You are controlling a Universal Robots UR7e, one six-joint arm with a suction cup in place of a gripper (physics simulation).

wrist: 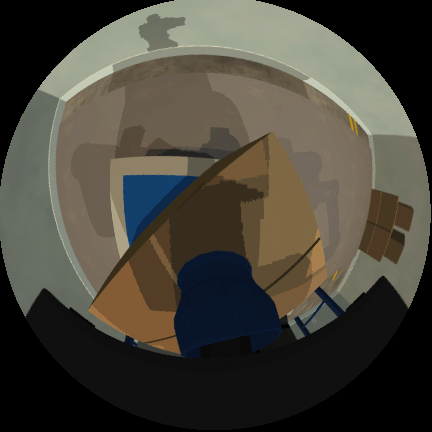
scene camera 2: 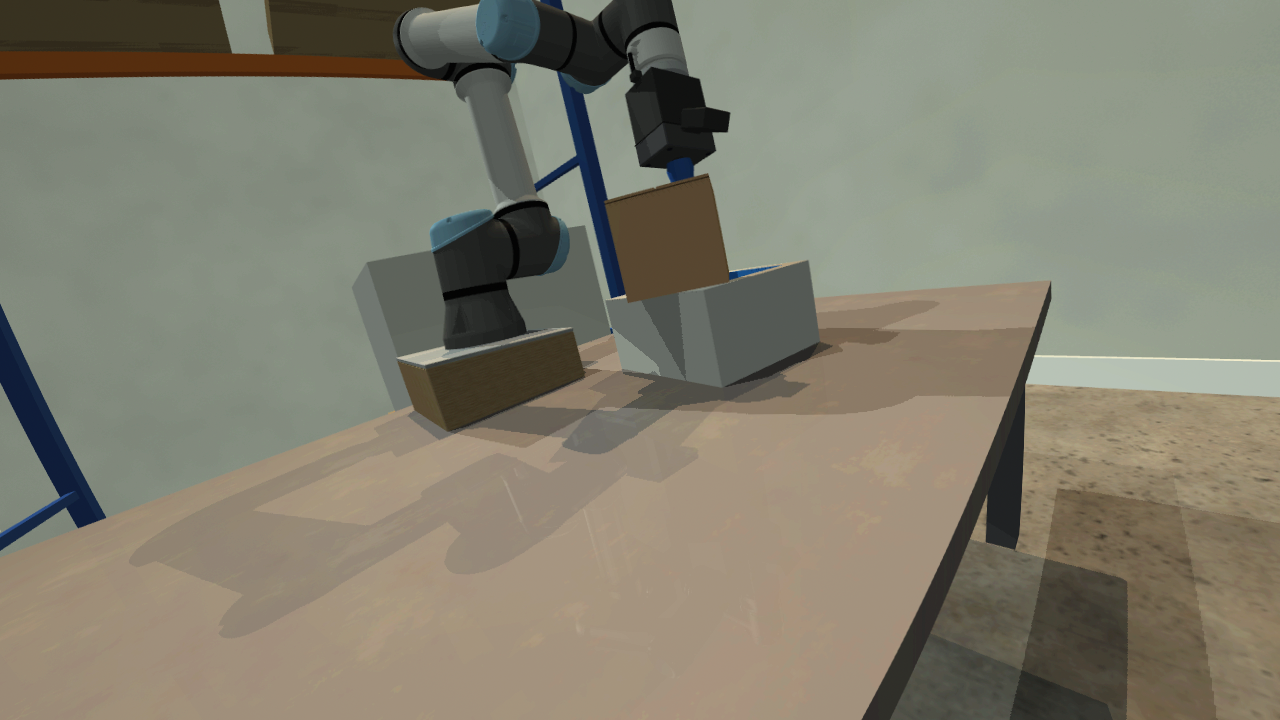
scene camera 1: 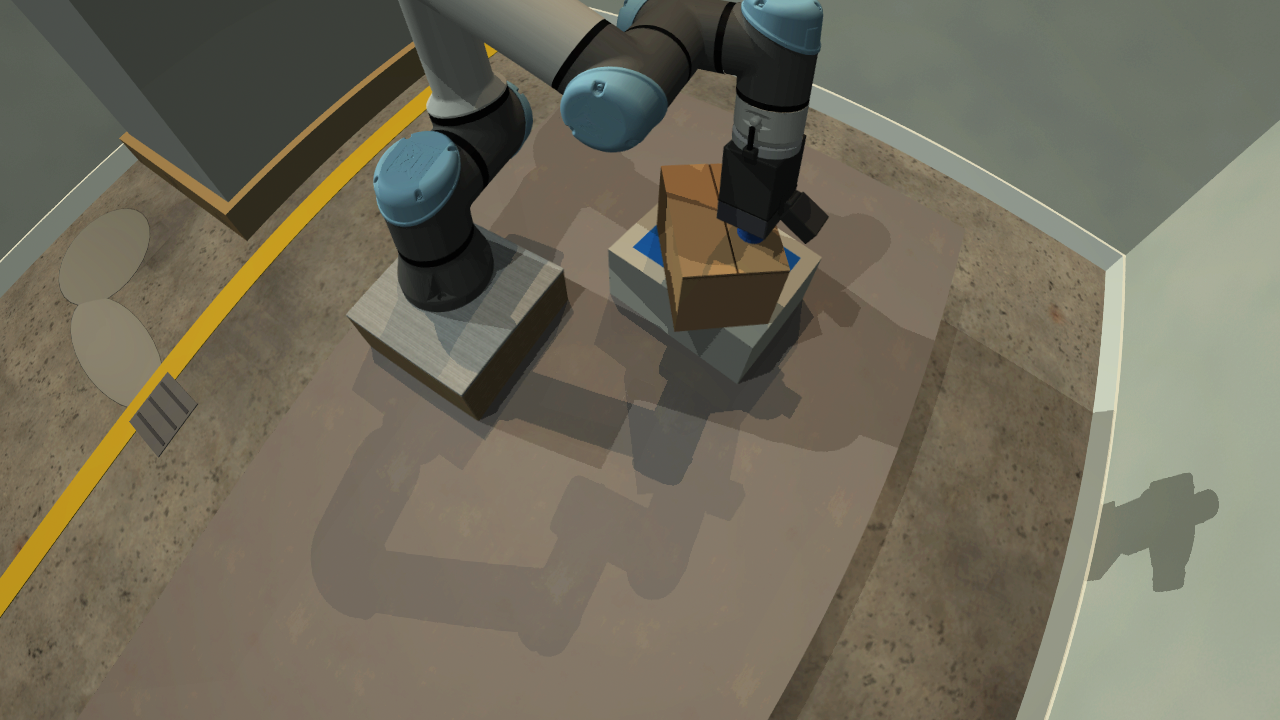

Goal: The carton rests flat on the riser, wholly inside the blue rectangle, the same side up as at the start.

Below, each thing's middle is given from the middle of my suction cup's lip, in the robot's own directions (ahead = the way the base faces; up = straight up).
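There's a brown carton [scene camera 1: 714, 279] that sits 40 mm behind my suction cup and 80 mm below it, and going by their middles, it's the nearest to my suction cup of the things named here. The grey riser [scene camera 2: 716, 335] is 40 mm to the left of my suction cup, 50 mm behind it and 200 mm below it.
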